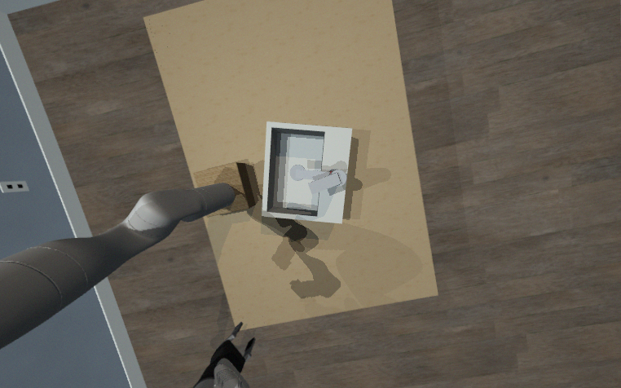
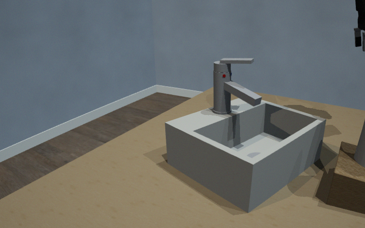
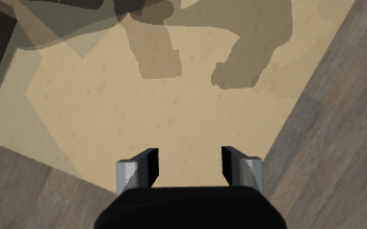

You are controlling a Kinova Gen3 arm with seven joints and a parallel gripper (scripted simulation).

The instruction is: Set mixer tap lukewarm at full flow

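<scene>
Now: hand 36 cm to the right of the flat lever, 33 cm short of it and 4 cm above it. Also, from my hand: grey square sink: 40 cm to the left, 27 cm below, 26 cm ahead; grey mixer tap: 36 cm to the left, 35 cm ahead, 8 cm below.
</scene>
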